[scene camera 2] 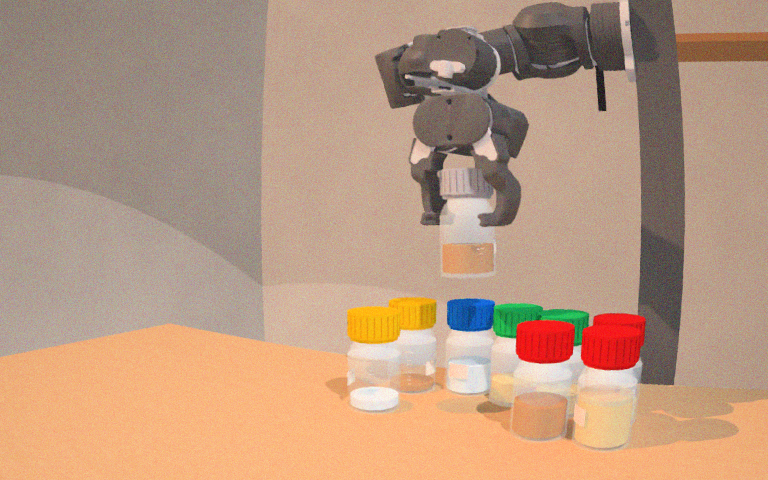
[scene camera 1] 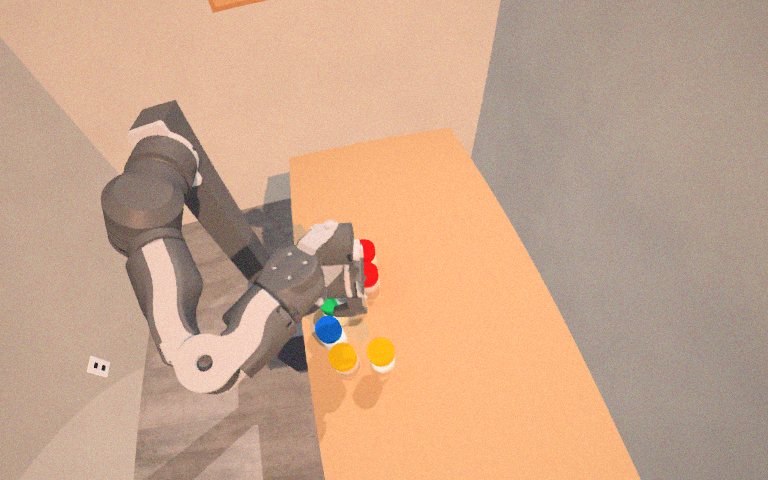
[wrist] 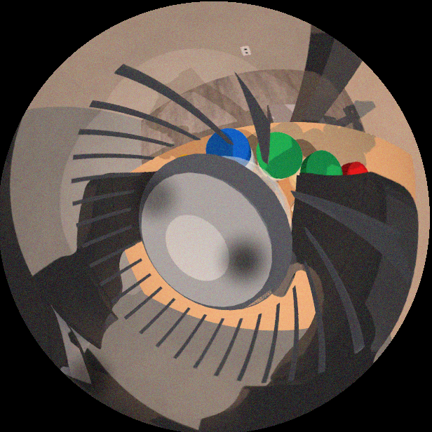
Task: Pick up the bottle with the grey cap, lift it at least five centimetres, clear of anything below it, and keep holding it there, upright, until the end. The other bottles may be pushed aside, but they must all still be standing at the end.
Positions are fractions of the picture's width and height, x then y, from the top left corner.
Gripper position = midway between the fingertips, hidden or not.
In view: the gripper (scene camera 2: 0.61,0.47), a blue-capped bottle (scene camera 2: 0.61,0.72), a grey-capped bottle (scene camera 2: 0.61,0.52), a yellow-capped bottle (scene camera 2: 0.49,0.75) and a yellow-capped bottle (scene camera 2: 0.54,0.72).
The blue-capped bottle is seen too in scene camera 1 (scene camera 1: 0.43,0.69) and in the wrist view (wrist: 0.50,0.34). The grey-capped bottle also shows in the wrist view (wrist: 0.50,0.53). The gripper also shows in scene camera 1 (scene camera 1: 0.46,0.62) and in the wrist view (wrist: 0.52,0.53).
